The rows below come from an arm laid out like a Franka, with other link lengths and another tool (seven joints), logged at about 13 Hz.
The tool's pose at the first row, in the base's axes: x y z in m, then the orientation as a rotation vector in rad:
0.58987, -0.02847, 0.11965, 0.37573, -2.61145, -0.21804
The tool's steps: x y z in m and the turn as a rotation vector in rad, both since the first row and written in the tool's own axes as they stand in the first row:
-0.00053, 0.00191, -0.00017, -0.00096, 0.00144, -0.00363
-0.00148, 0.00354, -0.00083, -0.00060, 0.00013, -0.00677
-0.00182, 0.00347, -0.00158, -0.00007, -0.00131, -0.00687
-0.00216, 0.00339, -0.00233, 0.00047, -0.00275, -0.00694
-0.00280, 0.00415, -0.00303, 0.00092, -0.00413, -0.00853
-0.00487, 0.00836, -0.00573, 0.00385, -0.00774, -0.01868
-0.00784, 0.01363, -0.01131, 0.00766, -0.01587, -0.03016
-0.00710, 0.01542, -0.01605, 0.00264, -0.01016, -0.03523
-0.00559, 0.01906, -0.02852, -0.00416, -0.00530, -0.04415
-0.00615, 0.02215, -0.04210, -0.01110, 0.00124, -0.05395
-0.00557, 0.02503, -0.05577, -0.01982, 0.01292, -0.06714
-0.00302, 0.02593, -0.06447, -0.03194, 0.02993, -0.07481
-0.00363, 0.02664, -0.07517, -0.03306, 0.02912, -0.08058
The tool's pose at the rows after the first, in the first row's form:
0.58997, -0.02651, 0.11998, 0.38019, -2.60935, -0.22017
0.59073, -0.02473, 0.12049, 0.38441, -2.61028, -0.22108
0.59140, -0.02476, 0.12097, 0.38471, -2.61179, -0.22077
0.59207, -0.02480, 0.12145, 0.38497, -2.61330, -0.22045
0.59278, -0.02394, 0.12194, 0.38720, -2.61453, -0.22073
0.59491, -0.01955, 0.12429, 0.40153, -2.61723, -0.22124
0.59896, -0.01413, 0.12897, 0.41791, -2.62428, -0.22214
0.60026, -0.01306, 0.13380, 0.42286, -2.61689, -0.22900
0.60428, -0.01112, 0.14610, 0.43223, -2.60934, -0.23966
0.61071, -0.00918, 0.15831, 0.44266, -2.59990, -0.25035
0.61627, -0.00779, 0.17106, 0.45682, -2.58440, -0.26312
0.61819, -0.00845, 0.17994, 0.46244, -2.56382, -0.27697
0.62378, -0.00850, 0.18911, 0.46955, -2.56334, -0.28054

